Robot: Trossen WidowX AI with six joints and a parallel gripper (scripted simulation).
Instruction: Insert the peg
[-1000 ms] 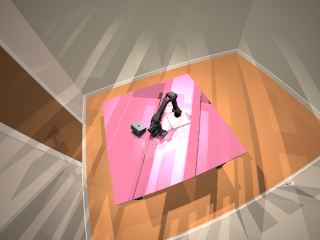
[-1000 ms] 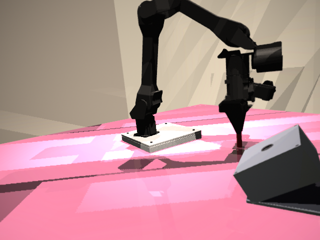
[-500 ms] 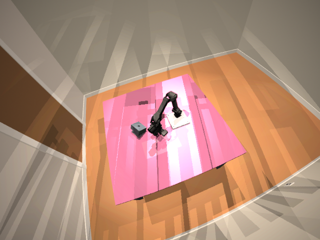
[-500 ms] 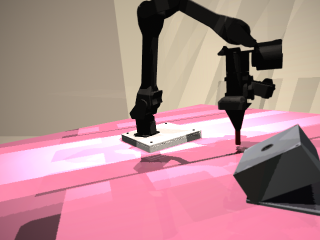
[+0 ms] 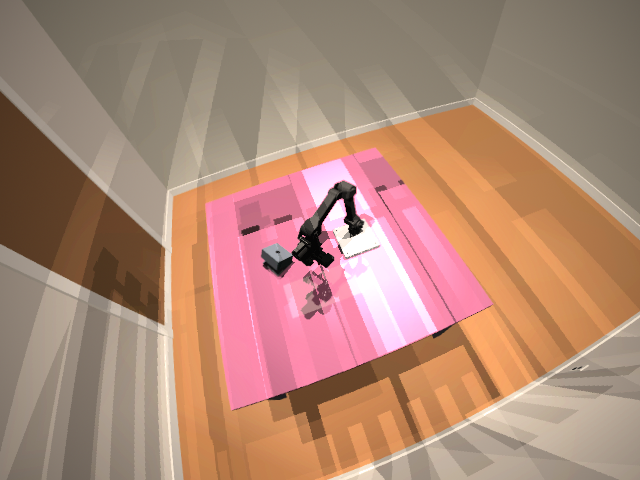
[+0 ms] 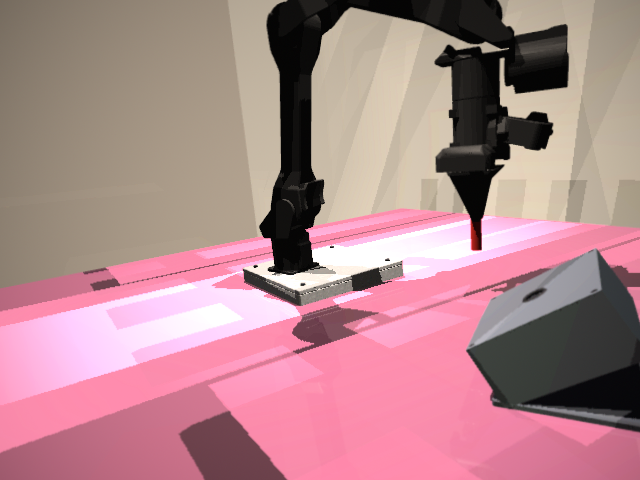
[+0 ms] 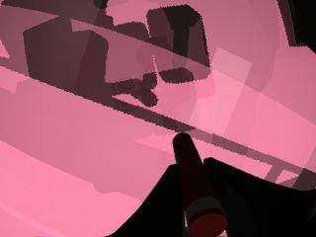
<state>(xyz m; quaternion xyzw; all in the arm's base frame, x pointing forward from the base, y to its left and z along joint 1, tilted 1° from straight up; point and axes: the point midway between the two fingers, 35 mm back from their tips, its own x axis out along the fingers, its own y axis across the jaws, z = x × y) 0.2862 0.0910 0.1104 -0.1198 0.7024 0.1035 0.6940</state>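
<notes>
Right now the grey sloped panel is 16 cm ahead of my gripper tip, 18 cm to the right of it and 5 cm below it. The rest, counted from my gripper tip: red peg (2 cm above).
</notes>
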